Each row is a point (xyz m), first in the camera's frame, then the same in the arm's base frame.
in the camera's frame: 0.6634 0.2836 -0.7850
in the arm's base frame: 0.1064 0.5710 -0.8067
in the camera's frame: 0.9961 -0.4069 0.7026
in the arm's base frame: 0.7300 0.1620 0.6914
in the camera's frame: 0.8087 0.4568 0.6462
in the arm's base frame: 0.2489 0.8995 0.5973
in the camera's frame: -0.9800 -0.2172 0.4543
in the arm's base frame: -1.1963 -0.3660 0.5762
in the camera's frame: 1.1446 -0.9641 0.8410
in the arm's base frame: 1.0709 -0.2960 0.8517
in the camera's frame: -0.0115 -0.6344 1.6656
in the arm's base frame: -0.0871 -0.3216 1.7368
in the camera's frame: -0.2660 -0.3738 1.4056
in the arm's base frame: -0.4288 -0.1875 1.4809
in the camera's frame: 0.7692 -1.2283 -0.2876
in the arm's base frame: 0.7595 -0.7647 -0.2289
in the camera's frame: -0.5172 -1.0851 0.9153
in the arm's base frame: -0.4372 -0.9791 1.0534
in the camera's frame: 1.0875 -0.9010 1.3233
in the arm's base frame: 1.0181 -0.2176 1.3322
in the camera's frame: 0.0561 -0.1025 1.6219
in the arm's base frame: -0.2127 0.1953 1.6567
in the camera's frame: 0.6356 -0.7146 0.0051
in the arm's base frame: 0.4680 -0.3072 0.0415
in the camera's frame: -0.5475 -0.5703 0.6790
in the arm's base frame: -0.6573 -0.5277 0.7896
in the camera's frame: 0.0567 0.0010 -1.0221
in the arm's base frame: -0.3730 0.0773 -0.9819
